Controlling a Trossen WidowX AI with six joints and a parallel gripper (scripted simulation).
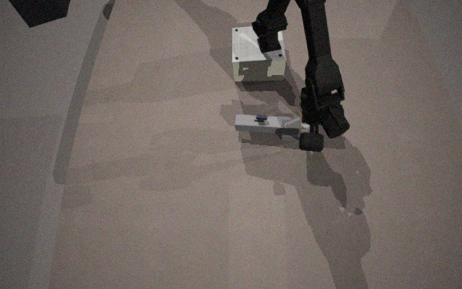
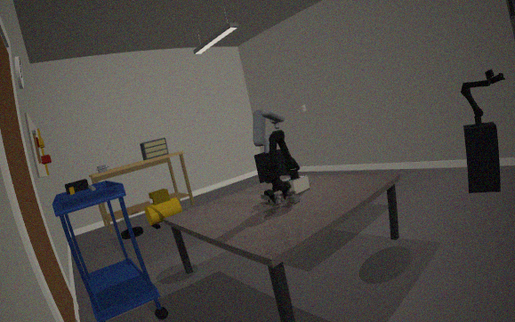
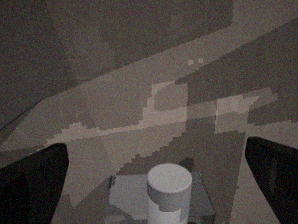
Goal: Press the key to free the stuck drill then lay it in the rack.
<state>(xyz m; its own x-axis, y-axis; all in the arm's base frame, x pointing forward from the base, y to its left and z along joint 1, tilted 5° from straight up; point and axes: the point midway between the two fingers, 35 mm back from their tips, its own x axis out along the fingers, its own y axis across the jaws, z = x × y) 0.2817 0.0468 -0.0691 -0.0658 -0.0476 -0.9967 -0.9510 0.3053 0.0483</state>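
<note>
The drill is 5 cm to the right of my gripper tip, 3 cm above it and 2 cm behind it. Also, from my gripper tip: dark blue T-shaped key (13 cm to the right, 4 cm behind, 3 cm above); then grey fixture (11 cm to the right, 3 cm behind, 2 cm above).
</note>
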